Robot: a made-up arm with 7 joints. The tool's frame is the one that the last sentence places.
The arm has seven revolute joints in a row. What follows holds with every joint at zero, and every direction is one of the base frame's. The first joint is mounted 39 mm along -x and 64 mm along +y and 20 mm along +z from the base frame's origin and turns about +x. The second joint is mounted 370 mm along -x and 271 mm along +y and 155 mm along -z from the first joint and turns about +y. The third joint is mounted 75 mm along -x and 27 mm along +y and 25 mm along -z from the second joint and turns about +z. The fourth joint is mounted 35 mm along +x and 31 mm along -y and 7 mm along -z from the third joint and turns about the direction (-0.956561, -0.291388, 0.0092). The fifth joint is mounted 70 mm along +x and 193 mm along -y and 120 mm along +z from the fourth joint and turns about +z. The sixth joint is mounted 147 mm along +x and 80 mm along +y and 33 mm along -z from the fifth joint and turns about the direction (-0.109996, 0.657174, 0.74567). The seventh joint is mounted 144 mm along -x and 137 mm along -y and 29 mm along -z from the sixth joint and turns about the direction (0.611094, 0.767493, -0.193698). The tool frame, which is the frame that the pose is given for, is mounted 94 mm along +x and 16 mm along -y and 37 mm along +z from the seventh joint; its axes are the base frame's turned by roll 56.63, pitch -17.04 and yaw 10.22 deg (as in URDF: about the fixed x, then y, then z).
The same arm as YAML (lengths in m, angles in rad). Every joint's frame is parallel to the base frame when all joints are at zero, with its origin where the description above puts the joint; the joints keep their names.
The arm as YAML. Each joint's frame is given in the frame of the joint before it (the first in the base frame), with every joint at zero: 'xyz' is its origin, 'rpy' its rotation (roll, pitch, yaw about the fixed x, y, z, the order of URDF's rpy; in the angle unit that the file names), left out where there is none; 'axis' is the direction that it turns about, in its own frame. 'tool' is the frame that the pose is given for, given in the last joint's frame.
units:
  length: m
  angle: rad
joints:
  - name: joint 1
    type: revolute
    origin:
      xyz: [-0.039, 0.064, 0.02]
    axis: "+x"
  - name: joint 2
    type: revolute
    origin:
      xyz: [-0.37, 0.271, -0.155]
    axis: "+y"
  - name: joint 3
    type: revolute
    origin:
      xyz: [-0.075, 0.027, -0.025]
    axis: "+z"
  - name: joint 4
    type: revolute
    origin:
      xyz: [0.035, -0.031, -0.007]
    axis: [-0.956561, -0.291388, 0.0092]
  - name: joint 5
    type: revolute
    origin:
      xyz: [0.07, -0.193, 0.12]
    axis: "+z"
  - name: joint 6
    type: revolute
    origin:
      xyz: [0.147, 0.08, -0.033]
    axis: [-0.109996, 0.657174, 0.74567]
  - name: joint 7
    type: revolute
    origin:
      xyz: [-0.144, -0.137, -0.029]
    axis: [0.611094, 0.767493, -0.193698]
tool:
  origin:
    xyz: [0.094, -0.016, 0.037]
    rpy: [0.9884, -0.2974, 0.1784]

